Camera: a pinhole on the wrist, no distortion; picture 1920 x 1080 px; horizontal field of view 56.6 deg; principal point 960.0 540.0 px. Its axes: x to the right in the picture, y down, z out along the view. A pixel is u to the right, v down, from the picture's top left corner.
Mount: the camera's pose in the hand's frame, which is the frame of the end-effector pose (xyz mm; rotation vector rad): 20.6 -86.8 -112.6 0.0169 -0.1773 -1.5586
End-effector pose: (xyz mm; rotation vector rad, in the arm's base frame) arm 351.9 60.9 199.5 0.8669 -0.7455 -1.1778
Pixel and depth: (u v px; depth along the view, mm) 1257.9 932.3 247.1
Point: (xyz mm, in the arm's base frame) 193.0 -22.6 180.6
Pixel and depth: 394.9 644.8 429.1
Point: 134.8 28.9 424.2
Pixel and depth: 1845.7 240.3 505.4
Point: -153.1 68.6 135.5
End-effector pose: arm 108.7 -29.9 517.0 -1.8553 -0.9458 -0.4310
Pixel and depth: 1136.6 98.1 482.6
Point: -96.3 234.5 302.9
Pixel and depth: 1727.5 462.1 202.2
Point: -26.8 82.5 556.8
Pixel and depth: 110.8 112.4 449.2
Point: 116.4 131.8 184.8
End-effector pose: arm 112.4 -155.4 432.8 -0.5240 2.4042 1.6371
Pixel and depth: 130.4 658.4 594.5
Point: 8.9 346.8 483.4
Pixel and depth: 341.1 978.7 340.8
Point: 20.2 60.9 385.8
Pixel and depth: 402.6 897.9 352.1
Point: 35.8 70.8 380.7
